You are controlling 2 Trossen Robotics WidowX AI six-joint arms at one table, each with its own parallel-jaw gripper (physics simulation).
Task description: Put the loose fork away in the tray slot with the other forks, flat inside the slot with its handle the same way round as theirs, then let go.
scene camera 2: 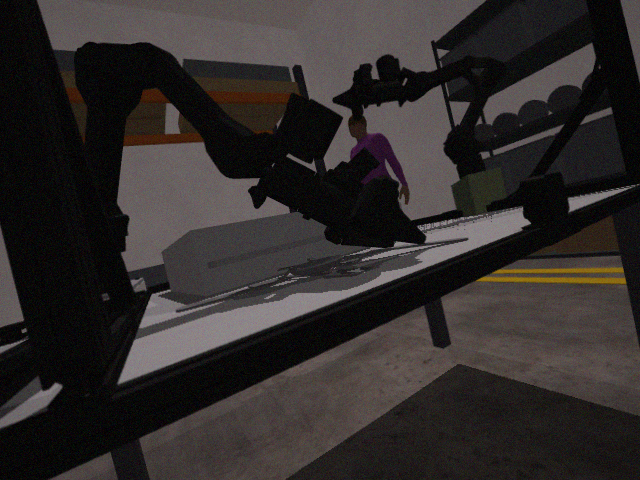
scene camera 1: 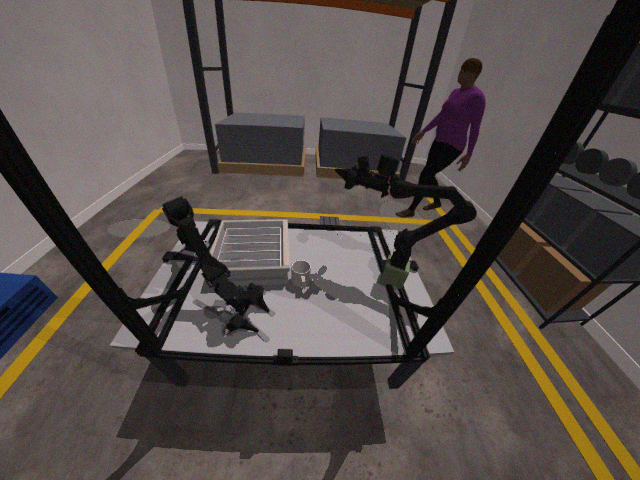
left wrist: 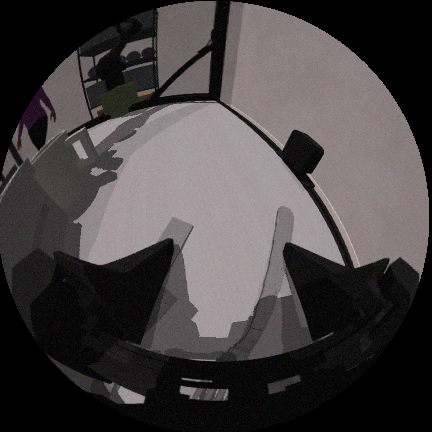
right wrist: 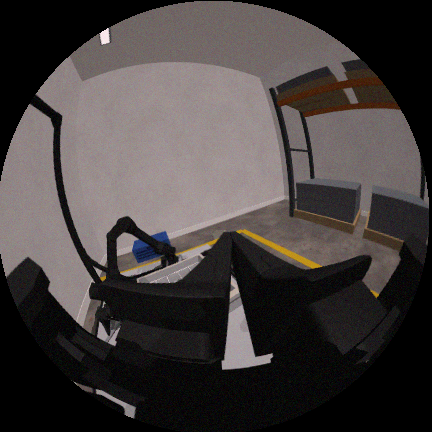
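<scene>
Two loose pieces of flat cutlery lie side by side on the table in the left wrist view, a squared grey end (left wrist: pixel 183 230) by the left finger and a rounded one (left wrist: pixel 284 225) by the right finger; which is the fork I cannot tell. Their ends (scene camera 1: pixel 271 312) (scene camera 1: pixel 264 336) show beyond the fingers in scene camera 1. My left gripper (scene camera 1: pixel 262 319) (scene camera 2: pixel 408 241) (left wrist: pixel 230 247) is open and empty, low over the table around them. My right gripper (scene camera 1: pixel 338 171) (scene camera 2: pixel 336 99) (right wrist: pixel 228 237) is shut, empty and high up. The slotted tray (scene camera 1: pixel 285 242) (scene camera 2: pixel 248 253) stands behind; its forks are too small to make out.
A grey mug (scene camera 1: pixel 300 273) (left wrist: pixel 60 175) stands right of the tray's front corner. A green block (scene camera 1: pixel 395 273) (scene camera 2: pixel 478 192) is by the right arm's base. Dark frame posts and rails (scene camera 1: pixel 217 356) surround the table. A person (scene camera 1: pixel 462 121) in purple stands behind, beyond the right arm.
</scene>
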